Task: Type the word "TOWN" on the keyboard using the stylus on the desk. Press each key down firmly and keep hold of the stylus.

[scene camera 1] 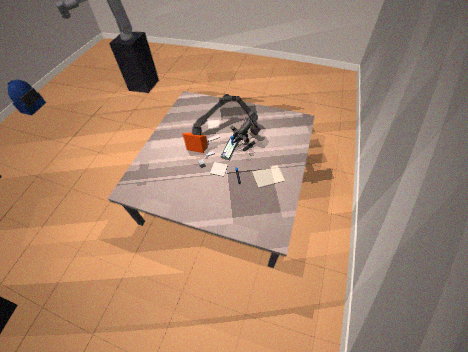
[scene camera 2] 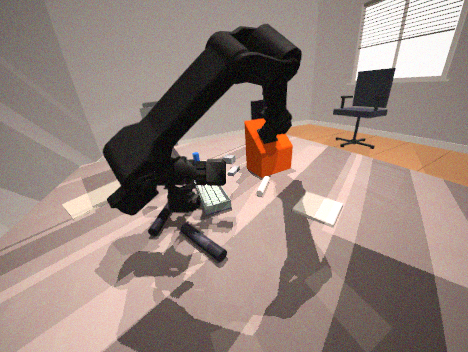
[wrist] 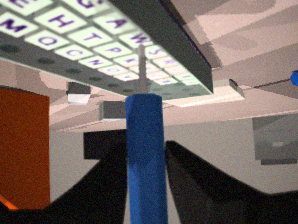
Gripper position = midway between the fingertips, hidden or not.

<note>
In view: my gripper (scene camera 2: 199, 174) and a white pad (scene camera 2: 318, 208).
My gripper also shows in the wrist view (wrist: 145, 150). The wrist view misses the white pad: it is out of frame.
</note>
